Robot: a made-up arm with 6 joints. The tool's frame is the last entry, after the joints.
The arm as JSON. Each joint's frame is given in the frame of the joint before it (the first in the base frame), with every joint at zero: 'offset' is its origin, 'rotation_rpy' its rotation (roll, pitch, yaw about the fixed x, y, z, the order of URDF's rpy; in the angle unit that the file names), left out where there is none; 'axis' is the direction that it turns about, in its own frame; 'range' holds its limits. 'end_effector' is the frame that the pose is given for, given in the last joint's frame.
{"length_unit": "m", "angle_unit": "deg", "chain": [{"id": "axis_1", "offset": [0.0, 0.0, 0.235], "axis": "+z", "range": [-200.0, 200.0]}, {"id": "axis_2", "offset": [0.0, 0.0, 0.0], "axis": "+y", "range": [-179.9, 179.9]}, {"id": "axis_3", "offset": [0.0, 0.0, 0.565], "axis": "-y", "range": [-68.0, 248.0]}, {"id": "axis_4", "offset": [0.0, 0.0, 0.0], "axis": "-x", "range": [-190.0, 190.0]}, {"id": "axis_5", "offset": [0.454, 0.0, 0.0], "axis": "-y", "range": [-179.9, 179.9]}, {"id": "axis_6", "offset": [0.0, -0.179, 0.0], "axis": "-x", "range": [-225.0, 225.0]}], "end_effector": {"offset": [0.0, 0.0, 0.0]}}
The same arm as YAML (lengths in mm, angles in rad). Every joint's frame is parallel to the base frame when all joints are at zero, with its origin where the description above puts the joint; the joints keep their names.
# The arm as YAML. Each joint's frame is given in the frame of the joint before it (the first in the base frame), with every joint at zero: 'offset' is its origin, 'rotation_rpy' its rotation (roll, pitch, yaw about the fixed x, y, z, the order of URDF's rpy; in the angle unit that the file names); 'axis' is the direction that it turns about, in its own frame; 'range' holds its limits. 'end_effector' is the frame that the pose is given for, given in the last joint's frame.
length_unit: mm
angle_unit: rad
chain:
  - id: axis_1
    offset: [0.0, 0.0, 235.0]
    rotation_rpy: [0.0, 0.0, 0.0]
    axis: [0.0, 0.0, 1.0]
    range: [-3.4907, 3.4907]
  - id: axis_2
    offset: [0.0, 0.0, 0.0]
    rotation_rpy: [0.0, 0.0, 0.0]
    axis: [0.0, 1.0, 0.0]
    range: [-3.1398, 3.1398]
  - id: axis_3
    offset: [0.0, 0.0, 565.0]
    rotation_rpy: [0.0, 0.0, 0.0]
    axis: [0.0, -1.0, 0.0]
    range: [-1.1868, 4.3284]
  - id: axis_4
    offset: [0.0, 0.0, 0.0]
    rotation_rpy: [0.0, 0.0, 0.0]
    axis: [-1.0, 0.0, 0.0]
    range: [-3.3161, 3.3161]
  - id: axis_5
    offset: [454.0, 0.0, 0.0]
    rotation_rpy: [0.0, 0.0, 0.0]
    axis: [0.0, -1.0, 0.0]
    range: [-3.1398, 3.1398]
  - id: axis_6
    offset: [0.0, -179.0, 0.0]
    rotation_rpy: [0.0, 0.0, 0.0]
    axis: [-1.0, 0.0, 0.0]
    range: [-3.927, 3.927]
end_effector:
  offset: [0.0, 0.0, 0.0]
  rotation_rpy: [0.0, 0.0, 0.0]

